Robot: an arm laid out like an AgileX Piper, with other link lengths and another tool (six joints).
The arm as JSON. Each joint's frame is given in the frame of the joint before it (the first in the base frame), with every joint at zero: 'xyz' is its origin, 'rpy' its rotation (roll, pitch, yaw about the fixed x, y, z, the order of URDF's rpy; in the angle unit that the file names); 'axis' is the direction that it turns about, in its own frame. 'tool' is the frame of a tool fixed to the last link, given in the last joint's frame.
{
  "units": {
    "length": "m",
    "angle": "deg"
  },
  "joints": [
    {
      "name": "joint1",
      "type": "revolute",
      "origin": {
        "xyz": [
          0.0,
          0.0,
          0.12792
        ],
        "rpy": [
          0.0,
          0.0,
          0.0
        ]
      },
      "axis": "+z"
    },
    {
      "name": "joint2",
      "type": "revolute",
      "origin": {
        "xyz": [
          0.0,
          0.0,
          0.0
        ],
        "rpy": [
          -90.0,
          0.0,
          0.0
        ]
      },
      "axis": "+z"
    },
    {
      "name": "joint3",
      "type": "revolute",
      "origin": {
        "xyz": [
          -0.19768,
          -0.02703,
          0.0
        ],
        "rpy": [
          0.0,
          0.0,
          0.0
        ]
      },
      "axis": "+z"
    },
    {
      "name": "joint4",
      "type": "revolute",
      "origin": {
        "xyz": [
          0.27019,
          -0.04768,
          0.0
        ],
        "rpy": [
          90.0,
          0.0,
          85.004
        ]
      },
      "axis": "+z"
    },
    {
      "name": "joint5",
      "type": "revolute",
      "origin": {
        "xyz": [
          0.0,
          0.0,
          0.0
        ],
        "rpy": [
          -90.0,
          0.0,
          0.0
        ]
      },
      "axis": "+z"
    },
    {
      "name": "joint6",
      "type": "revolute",
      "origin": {
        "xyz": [
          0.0,
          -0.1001,
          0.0
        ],
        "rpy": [
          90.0,
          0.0,
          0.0
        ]
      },
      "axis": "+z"
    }
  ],
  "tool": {
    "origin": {
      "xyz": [
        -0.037,
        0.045,
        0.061
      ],
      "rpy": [
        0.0,
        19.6,
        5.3
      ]
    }
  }
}
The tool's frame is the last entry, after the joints.
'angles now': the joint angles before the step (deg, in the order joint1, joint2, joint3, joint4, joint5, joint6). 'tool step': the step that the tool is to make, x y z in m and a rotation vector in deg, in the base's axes. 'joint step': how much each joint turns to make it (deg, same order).
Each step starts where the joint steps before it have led.
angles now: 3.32 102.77 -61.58 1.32 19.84 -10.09
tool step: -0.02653 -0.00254 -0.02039 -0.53 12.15 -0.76
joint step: -0.01 -0.19 0.01 -0.85 12.34 1.59
